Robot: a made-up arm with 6 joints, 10 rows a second.
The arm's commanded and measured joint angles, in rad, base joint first. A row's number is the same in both.
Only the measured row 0 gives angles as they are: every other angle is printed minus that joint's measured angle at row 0.
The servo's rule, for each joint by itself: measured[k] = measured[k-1] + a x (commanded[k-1-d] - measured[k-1]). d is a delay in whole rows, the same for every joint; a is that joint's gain. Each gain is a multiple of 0.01, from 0.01 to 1. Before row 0 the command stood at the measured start. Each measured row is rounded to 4 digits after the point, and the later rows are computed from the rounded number. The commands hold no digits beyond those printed.
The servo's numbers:
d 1
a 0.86 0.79 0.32 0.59 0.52 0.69
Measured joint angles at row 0:
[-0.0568 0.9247 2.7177 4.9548 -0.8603 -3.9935]
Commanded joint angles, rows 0 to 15:
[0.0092 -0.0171 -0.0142 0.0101 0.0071 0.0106]
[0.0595 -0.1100 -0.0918 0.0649 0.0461 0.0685]
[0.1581 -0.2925 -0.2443 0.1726 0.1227 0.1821]
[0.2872 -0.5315 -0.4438 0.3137 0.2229 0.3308]
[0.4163 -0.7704 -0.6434 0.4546 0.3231 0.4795]
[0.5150 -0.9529 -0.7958 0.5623 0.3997 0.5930]
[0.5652 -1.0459 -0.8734 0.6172 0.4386 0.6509]
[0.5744 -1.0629 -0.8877 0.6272 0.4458 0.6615]
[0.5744 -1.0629 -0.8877 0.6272 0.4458 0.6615]
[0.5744 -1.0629 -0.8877 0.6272 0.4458 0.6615]
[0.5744 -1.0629 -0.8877 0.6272 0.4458 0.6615]
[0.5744 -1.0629 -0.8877 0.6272 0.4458 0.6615]
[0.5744 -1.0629 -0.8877 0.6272 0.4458 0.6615]
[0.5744 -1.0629 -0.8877 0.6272 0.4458 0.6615]
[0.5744 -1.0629 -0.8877 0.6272 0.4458 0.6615]
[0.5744 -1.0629 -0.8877 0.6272 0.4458 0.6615]
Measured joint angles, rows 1 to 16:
[0.0000 0.0000 0.0000 0.0000 0.0000 0.0000]
[0.0079 -0.0135 -0.0045 0.0060 0.0037 0.0073]
[0.0523 -0.0897 -0.0324 0.0408 0.0257 0.0495]
[0.1433 -0.2499 -0.1002 0.1186 0.0761 0.1410]
[0.2671 -0.4724 -0.2102 0.2337 0.1524 0.2720]
[0.3954 -0.7078 -0.3488 0.3640 0.2412 0.4152]
[0.4983 -0.9014 -0.4918 0.4810 0.3236 0.5379]
[0.5558 -1.0156 -0.6139 0.5614 0.3834 0.6159]
[0.5718 -1.0530 -0.7015 0.6002 0.4158 0.6474]
[0.5740 -1.0608 -0.7611 0.6161 0.4314 0.6571]
[0.5743 -1.0625 -0.8016 0.6226 0.4389 0.6601]
[0.5744 -1.0628 -0.8292 0.6253 0.4425 0.6611]
[0.5744 -1.0629 -0.8479 0.6264 0.4442 0.6614]
[0.5744 -1.0629 -0.8606 0.6269 0.4450 0.6615]
[0.5744 -1.0629 -0.8693 0.6271 0.4454 0.6615]
[0.5744 -1.0629 -0.8752 0.6272 0.4456 0.6615]

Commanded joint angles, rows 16 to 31:
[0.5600 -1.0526 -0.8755 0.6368 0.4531 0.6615]
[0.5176 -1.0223 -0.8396 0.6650 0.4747 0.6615]
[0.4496 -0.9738 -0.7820 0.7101 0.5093 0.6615]
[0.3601 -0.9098 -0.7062 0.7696 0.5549 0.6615]
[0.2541 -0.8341 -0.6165 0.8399 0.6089 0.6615]
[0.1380 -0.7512 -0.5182 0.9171 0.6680 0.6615]
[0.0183 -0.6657 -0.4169 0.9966 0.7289 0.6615]
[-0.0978 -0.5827 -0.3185 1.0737 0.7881 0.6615]
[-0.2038 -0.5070 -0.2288 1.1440 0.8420 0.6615]
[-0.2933 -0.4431 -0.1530 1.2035 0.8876 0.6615]
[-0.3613 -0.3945 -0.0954 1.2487 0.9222 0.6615]
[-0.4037 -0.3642 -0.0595 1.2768 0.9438 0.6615]
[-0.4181 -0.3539 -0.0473 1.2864 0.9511 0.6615]
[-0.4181 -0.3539 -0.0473 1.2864 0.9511 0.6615]
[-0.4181 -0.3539 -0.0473 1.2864 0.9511 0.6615]
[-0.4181 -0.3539 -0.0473 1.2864 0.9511 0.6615]
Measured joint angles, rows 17 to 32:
[0.5744 -1.0629 -0.8792 0.6272 0.4457 0.6615]
[0.5620 -1.0548 -0.8780 0.6329 0.4495 0.6615]
[0.5238 -1.0291 -0.8657 0.6518 0.4626 0.6615]
[0.4600 -0.9854 -0.8389 0.6862 0.4869 0.6615]
[0.3741 -0.9257 -0.7964 0.7354 0.5223 0.6615]
[0.2709 -0.8533 -0.7388 0.7971 0.5673 0.6615]
[0.1566 -0.7726 -0.6682 0.8679 0.6197 0.6615]
[0.0377 -0.6881 -0.5878 0.9438 0.6765 0.6615]
[-0.0788 -0.6048 -0.5016 1.0204 0.7345 0.6615]
[-0.1863 -0.5275 -0.4143 1.0933 0.7904 0.6615]
[-0.2783 -0.4608 -0.3307 1.1583 0.8409 0.6615]
[-0.3497 -0.4084 -0.2554 1.2116 0.8832 0.6615]
[-0.3961 -0.3735 -0.1927 1.2501 0.9147 0.6615]
[-0.4150 -0.3580 -0.1462 1.2715 0.9336 0.6615]
[-0.4177 -0.3548 -0.1146 1.2803 0.9427 0.6615]
[-0.4180 -0.3541 -0.0931 1.2839 0.9471 0.6615]

